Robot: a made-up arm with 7 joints.
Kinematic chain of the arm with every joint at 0, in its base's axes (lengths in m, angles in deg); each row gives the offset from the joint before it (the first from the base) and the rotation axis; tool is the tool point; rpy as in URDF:
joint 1: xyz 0 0 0.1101 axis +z
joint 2: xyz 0 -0.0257 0.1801 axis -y
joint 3: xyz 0 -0.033 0.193 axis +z
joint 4: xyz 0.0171 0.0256 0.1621 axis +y
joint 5: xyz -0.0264 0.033 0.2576 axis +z
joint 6: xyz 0 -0.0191 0.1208 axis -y
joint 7: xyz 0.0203 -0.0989 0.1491 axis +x
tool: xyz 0 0 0 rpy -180 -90 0
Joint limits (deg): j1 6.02..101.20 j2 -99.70..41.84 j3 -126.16..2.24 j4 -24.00..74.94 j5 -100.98..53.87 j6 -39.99..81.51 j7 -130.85..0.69
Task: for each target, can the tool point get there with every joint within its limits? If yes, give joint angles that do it. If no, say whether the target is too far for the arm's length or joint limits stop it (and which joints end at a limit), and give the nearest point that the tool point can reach.
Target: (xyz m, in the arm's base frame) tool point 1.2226 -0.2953 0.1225
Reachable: no: too far | nearest point 0.8839 -0.1955 0.1687 | short by 0.356 m
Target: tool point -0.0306 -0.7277 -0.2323
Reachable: no: joint limits stop it (at a limit: joint 1, joint 2, joint 4, joint 6) | nearest point 0.3365 -0.4315 -0.0907 | short by 0.493 m
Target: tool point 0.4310 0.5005 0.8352
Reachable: yes | joints 44.64 -48.91 -80.76 7.47 -39.79 55.85 -69.33
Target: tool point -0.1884 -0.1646 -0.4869
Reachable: no: joint limits stop it (at a limit: joint 1, joint 2, joint 3, joint 4, joint 5, joint 6) | nearest point -0.0898 0.2458 -0.2731 | short by 0.473 m
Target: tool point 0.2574 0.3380 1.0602
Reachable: yes | joints 56.88 -35.63 -47.44 -11.11 13.44 10.59 -98.31
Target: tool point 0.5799 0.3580 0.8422
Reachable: yes | joints 24.44 -55.46 -38.98 -0.57 -66.94 31.26 -112.43
